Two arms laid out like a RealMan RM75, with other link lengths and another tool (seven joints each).
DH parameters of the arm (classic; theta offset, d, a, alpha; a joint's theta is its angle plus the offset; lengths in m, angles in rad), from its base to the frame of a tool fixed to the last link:
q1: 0 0.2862 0 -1.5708
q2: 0 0 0 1.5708
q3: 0 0.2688 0 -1.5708
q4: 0 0 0 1.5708
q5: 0 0.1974 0 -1.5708
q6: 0 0 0 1.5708
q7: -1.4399 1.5 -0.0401 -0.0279
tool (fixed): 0 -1.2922 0 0
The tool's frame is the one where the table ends.
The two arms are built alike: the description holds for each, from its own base.
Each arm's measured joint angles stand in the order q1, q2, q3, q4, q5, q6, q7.
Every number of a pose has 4 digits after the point.
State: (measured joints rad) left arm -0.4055 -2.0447 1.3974 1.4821 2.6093 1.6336 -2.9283; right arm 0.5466 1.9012 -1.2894 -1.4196 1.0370 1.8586 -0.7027
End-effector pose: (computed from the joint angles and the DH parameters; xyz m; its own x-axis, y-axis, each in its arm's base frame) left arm -0.2637 0.2676 -0.0081 -0.7212 0.4718 0.5071 0.4972 0.8624 -0.0952; right arm 0.1405 0.3041 0.0266 0.6597 0.7463 0.0890 0.7281 -0.6640 0.1703
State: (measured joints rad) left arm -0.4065 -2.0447 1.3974 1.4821 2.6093 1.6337 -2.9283; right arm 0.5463 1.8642 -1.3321 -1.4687 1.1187 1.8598 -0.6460
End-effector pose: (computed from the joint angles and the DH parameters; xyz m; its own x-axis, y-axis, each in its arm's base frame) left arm -0.2635 0.2678 -0.0081 -0.7208 0.4725 0.5071 0.4980 0.8619 -0.0953; right arm 0.1269 0.2980 0.0336 0.6471 0.7595 0.0662 0.7431 -0.6477 0.1679
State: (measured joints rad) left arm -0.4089 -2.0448 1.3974 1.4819 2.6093 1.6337 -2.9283; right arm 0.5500 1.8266 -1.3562 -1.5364 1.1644 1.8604 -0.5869
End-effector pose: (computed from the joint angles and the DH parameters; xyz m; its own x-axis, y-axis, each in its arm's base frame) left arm -0.2628 0.2684 -0.0082 -0.7198 0.4742 0.5070 0.4999 0.8608 -0.0954; right arm 0.1162 0.2959 0.0432 0.6278 0.7740 0.0822 0.7572 -0.6318 0.1662
